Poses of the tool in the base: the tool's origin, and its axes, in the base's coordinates. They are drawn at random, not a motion.
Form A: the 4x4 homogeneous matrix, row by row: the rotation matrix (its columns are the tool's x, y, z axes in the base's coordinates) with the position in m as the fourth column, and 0 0 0 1 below. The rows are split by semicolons.
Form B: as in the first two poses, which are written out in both.
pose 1, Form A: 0.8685 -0.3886 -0.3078 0.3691; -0.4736 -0.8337 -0.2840 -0.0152; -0.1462 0.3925 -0.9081 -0.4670; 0 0 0 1
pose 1, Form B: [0.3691 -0.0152 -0.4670 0.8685 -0.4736 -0.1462 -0.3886 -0.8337 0.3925]
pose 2, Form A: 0.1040 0.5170 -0.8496 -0.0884; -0.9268 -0.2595 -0.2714 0.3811; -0.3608 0.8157 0.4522 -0.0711; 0 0 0 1
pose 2, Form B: [-0.0884 0.3811 -0.0711 0.1040 -0.9268 -0.3608 0.5170 -0.2595 0.8157]
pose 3, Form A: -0.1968 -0.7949 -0.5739 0.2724; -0.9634 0.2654 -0.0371 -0.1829; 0.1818 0.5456 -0.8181 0.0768; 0 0 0 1
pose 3, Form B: [0.2724 -0.1829 0.0768 -0.1968 -0.9634 0.1818 -0.7949 0.2654 0.5456]
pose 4, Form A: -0.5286 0.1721 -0.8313 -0.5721; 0.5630 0.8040 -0.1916 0.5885; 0.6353 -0.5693 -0.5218 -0.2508; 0 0 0 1
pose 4, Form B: [-0.5721 0.5885 -0.2508 -0.5286 0.5630 0.6353 0.1721 0.8040 -0.5693]
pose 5, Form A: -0.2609 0.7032 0.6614 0.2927; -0.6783 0.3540 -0.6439 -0.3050; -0.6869 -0.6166 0.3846 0.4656; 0 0 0 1
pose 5, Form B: [0.2927 -0.3050 0.4656 -0.2609 -0.6783 -0.6869 0.7032 0.3540 -0.6166]
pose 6, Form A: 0.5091 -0.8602 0.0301 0.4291; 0.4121 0.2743 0.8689 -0.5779; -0.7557 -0.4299 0.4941 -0.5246; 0 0 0 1
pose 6, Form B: [0.4291 -0.5779 -0.5246 0.5091 0.4121 -0.7557 -0.8602 0.2743 -0.4299]
